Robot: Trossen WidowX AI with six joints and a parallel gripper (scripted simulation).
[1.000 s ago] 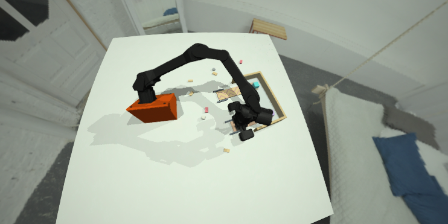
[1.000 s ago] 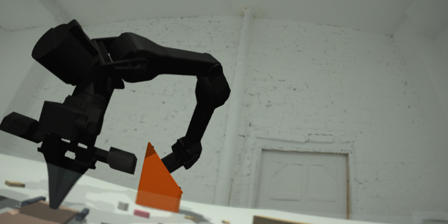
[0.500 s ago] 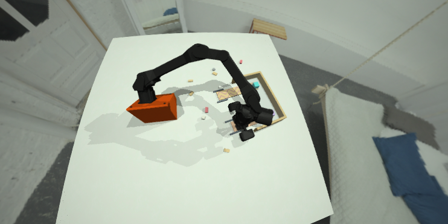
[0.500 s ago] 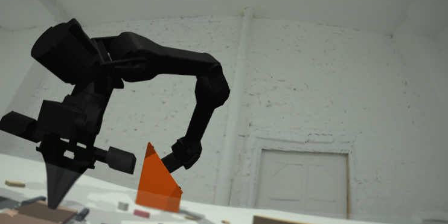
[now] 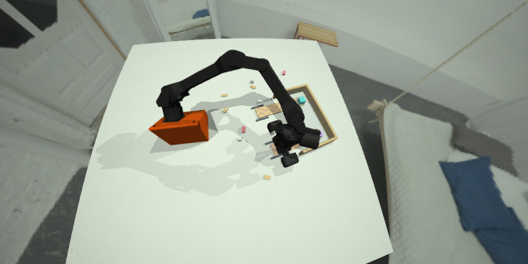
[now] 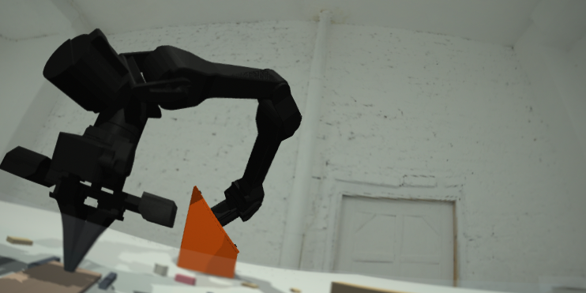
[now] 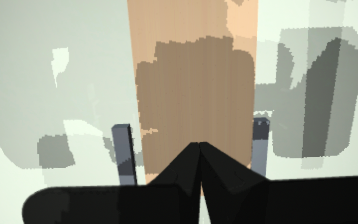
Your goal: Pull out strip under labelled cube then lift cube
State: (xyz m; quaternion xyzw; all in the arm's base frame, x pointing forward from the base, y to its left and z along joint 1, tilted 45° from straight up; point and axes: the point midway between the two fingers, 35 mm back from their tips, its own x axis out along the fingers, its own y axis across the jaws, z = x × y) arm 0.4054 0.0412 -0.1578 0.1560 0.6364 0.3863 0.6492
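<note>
Right now my gripper tip is 9 cm short of the peach-coloured strip and 3 cm to the right of it. Also, from my gripper tip: cube 20 cm ahead, 6 cm to the left, 2 cm above; grey ball 37 cm to the left, 11 cm behind.
</note>
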